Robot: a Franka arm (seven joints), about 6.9 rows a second.
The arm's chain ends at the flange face. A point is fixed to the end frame.
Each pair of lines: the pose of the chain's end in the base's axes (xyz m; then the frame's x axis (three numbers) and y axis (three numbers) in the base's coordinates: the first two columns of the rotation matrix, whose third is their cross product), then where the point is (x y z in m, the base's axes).
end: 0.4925 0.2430 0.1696 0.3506 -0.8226 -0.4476 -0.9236 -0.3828 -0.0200
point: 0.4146 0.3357 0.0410
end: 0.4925 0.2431 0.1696 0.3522 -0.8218 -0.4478 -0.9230 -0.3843 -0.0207
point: 0.4146 0.3357 0.0410
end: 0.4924 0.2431 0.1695 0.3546 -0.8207 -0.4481 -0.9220 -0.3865 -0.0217
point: 0.4143 0.3356 0.0409
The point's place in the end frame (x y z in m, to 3 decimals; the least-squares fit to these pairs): -0.046 0.039 0.166
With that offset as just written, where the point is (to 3 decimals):
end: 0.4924 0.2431 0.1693 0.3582 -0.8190 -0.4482 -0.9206 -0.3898 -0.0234
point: 0.414 0.335 0.041
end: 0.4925 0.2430 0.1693 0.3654 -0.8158 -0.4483 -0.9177 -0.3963 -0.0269
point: 0.414 0.335 0.041
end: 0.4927 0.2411 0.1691 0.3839 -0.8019 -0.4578 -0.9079 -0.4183 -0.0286
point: 0.412 0.332 0.042
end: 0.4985 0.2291 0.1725 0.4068 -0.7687 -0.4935 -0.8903 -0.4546 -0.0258
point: 0.411 0.321 0.050
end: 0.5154 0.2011 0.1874 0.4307 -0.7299 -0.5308 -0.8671 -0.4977 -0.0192
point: 0.420 0.293 0.070
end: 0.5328 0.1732 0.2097 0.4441 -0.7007 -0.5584 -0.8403 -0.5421 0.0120
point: 0.428 0.261 0.098
